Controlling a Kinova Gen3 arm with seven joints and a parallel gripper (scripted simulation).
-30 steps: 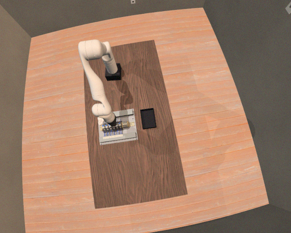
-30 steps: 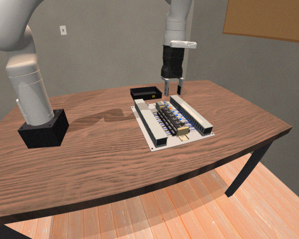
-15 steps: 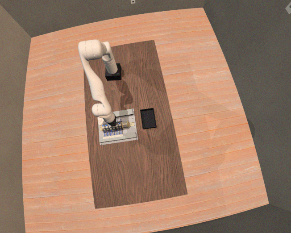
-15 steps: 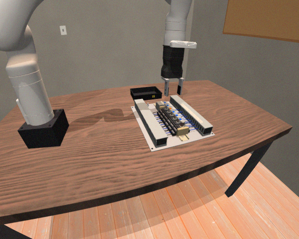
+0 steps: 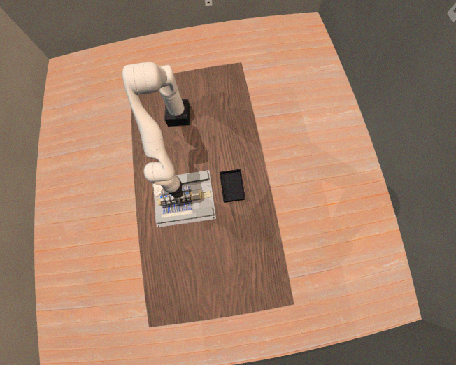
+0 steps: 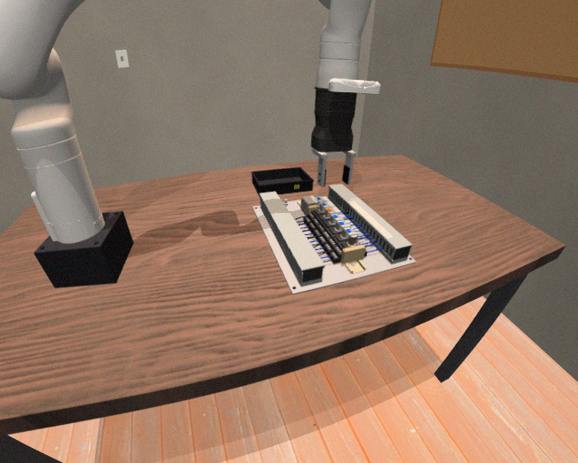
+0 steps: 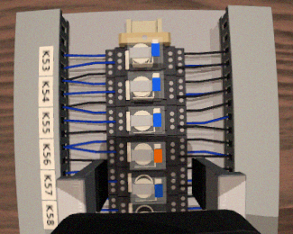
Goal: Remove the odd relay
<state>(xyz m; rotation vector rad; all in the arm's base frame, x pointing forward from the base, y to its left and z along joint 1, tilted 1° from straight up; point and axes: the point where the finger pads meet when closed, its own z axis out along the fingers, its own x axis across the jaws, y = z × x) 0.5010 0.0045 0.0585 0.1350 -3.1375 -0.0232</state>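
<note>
The grey relay is 90 mm below my hand and 10 mm to the right of it. Also, from my hand: relay panel: 120 mm below, 10 mm to the left; then black parts tray: 280 mm to the left, 120 mm below, 50 mm behind.
</note>
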